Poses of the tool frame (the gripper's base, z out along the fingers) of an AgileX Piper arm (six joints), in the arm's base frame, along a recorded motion.
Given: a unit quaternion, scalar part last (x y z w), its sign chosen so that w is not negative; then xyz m.
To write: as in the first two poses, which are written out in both.
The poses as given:
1: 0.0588 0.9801 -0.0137 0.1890 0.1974 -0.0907 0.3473
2: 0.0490 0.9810 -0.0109 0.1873 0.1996 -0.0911 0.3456
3: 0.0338 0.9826 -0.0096 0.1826 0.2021 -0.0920 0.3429
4: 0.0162 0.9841 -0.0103 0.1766 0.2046 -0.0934 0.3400
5: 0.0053 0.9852 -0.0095 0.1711 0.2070 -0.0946 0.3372
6: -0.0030 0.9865 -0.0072 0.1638 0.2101 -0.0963 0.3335
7: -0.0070 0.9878 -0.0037 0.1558 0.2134 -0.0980 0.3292
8: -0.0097 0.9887 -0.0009 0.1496 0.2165 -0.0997 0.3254
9: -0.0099 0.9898 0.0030 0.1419 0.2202 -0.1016 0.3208
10: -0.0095 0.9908 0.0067 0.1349 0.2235 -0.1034 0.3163
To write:
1: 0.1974 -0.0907 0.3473 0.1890 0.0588 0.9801 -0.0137
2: 0.1996 -0.0911 0.3456 0.1873 0.0490 0.9810 -0.0109
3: 0.2021 -0.0920 0.3429 0.1826 0.0338 0.9826 -0.0096
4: 0.2046 -0.0934 0.3400 0.1766 0.0162 0.9841 -0.0103
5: 0.2070 -0.0946 0.3372 0.1711 0.0053 0.9852 -0.0095
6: 0.2101 -0.0963 0.3335 0.1638 -0.0030 0.9865 -0.0072
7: 0.2134 -0.0980 0.3292 0.1558 -0.0070 0.9878 -0.0037
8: 0.2165 -0.0997 0.3254 0.1496 -0.0097 0.9887 -0.0009
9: 0.2202 -0.1016 0.3208 0.1419 -0.0099 0.9898 0.0030
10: 0.2235 -0.1034 0.3163 0.1349 -0.0095 0.9908 0.0067
